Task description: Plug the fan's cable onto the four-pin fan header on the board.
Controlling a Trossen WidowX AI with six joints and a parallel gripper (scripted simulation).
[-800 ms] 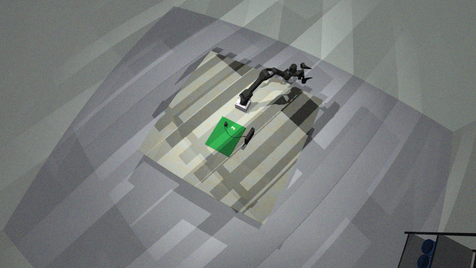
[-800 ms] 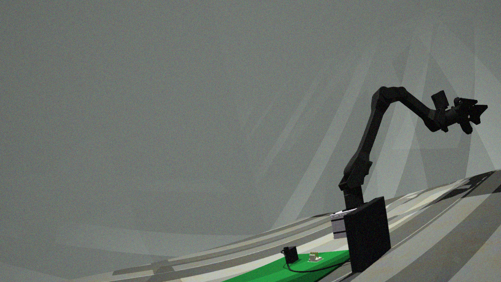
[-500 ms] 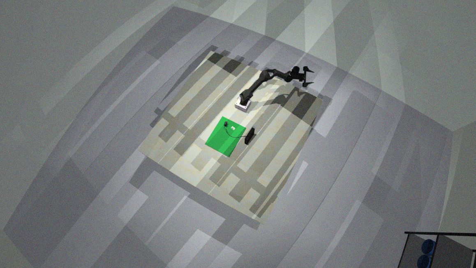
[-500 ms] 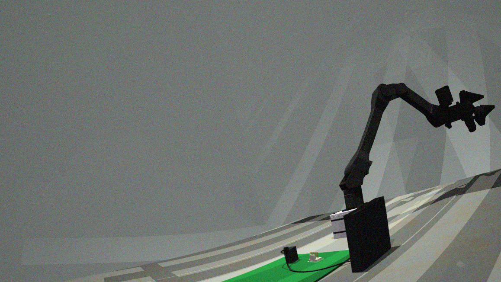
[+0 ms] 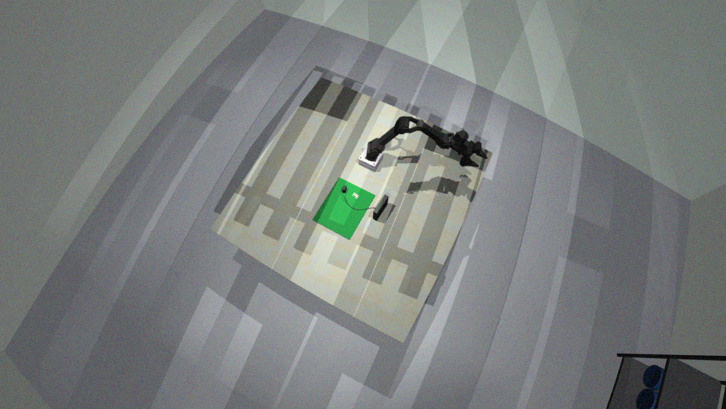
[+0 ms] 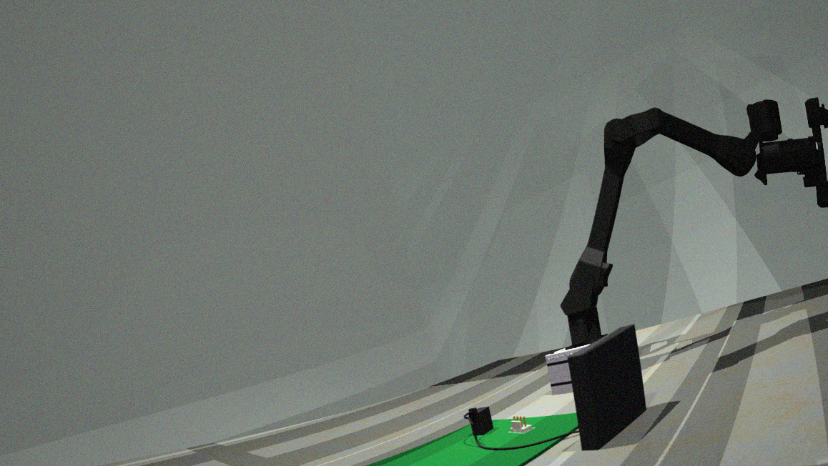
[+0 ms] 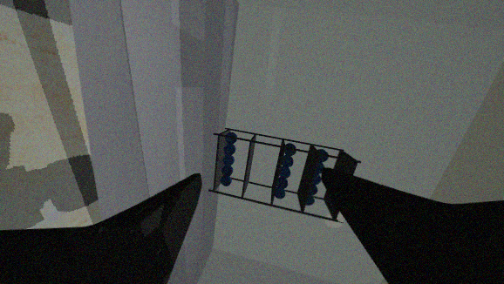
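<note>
The black fan plug lies 33 cm ahead of my gripper tip, 70 cm to the right of it and 22 cm below it. From my gripper tip the other things lie so: green board (43 cm ahead, 67 cm to the right, 25 cm below); then black fan (38 cm ahead, 47 cm to the right, 18 cm below); then white four-pin header (34 cm ahead, 63 cm to the right, 24 cm below).
</note>
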